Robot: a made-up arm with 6 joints.
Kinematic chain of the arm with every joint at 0, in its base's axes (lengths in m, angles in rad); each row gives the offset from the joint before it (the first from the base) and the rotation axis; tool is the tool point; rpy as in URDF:
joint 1: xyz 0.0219 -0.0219 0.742 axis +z
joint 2: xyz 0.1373 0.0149 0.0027 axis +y
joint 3: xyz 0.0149 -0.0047 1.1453 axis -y
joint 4: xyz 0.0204 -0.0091 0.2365 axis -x
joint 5: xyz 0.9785 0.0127 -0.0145 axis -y
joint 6: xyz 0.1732 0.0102 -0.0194 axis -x
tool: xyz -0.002 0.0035 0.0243 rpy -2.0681 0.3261 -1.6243
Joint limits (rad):
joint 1: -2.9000..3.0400
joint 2: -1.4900..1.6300
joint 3: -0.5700..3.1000
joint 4: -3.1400..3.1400
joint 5: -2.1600..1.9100
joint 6: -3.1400..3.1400
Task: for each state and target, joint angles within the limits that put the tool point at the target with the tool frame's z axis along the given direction. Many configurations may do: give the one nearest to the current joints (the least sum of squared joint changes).
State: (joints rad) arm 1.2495 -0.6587 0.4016 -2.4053 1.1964 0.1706
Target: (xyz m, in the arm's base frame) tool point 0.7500 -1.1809 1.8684 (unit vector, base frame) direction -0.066 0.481 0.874
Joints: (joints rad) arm 2.0682 -1.4754 0.3374 -2.7577 1.2097 0.4129
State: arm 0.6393 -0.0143 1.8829 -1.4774 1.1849 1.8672
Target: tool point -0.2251 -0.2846 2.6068 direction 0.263 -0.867 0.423
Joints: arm 0.5716 0.3028 2.3957 -1.0294 1.1357 1.5187
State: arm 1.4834 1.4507 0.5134 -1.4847 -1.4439 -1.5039
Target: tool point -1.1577 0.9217 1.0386 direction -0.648 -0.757 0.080
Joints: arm 2.3610 0.5910 -0.3039 -1.0834 -1.7619 -1.4745
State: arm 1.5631 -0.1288 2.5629 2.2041 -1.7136 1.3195
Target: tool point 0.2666 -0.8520 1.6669 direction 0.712 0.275 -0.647
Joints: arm 1.6386 -0.0274 3.1000 1.8260 -1.6660 1.4673
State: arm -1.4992 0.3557 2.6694 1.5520 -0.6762 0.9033
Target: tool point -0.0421 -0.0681 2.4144 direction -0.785 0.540 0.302
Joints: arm -1.1040 0.6972 2.9019 2.0243 -0.2858 0.7827
